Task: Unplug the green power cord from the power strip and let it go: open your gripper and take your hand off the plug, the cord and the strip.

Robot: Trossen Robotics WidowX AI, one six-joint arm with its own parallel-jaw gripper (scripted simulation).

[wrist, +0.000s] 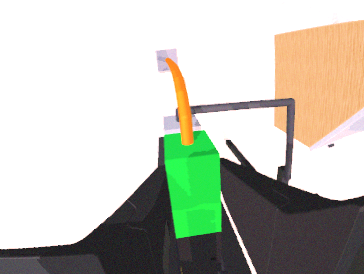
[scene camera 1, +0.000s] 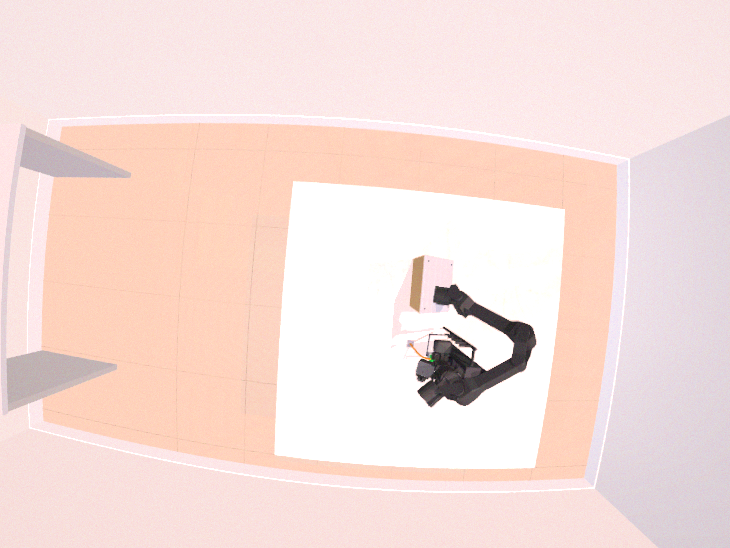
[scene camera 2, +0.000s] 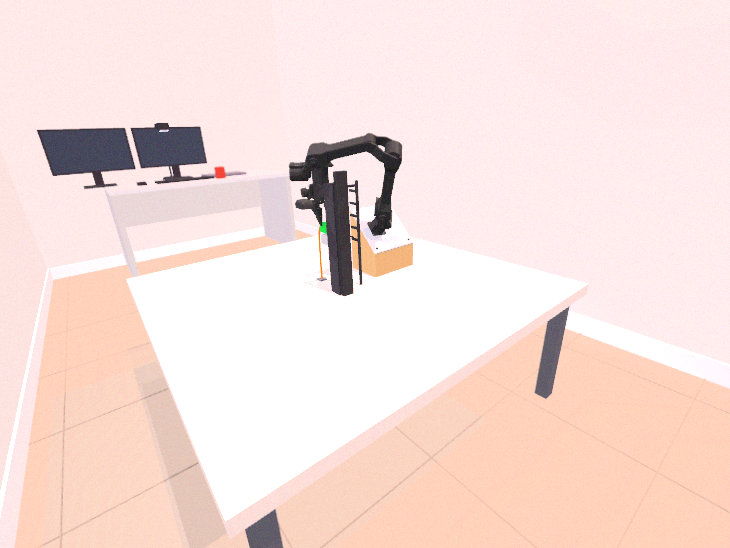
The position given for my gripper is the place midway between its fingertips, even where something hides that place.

Note:
I see my gripper (scene camera 1: 434, 359).
My gripper is seen too in the wrist view (wrist: 191, 170) and in scene camera 2 (scene camera 2: 324, 225).

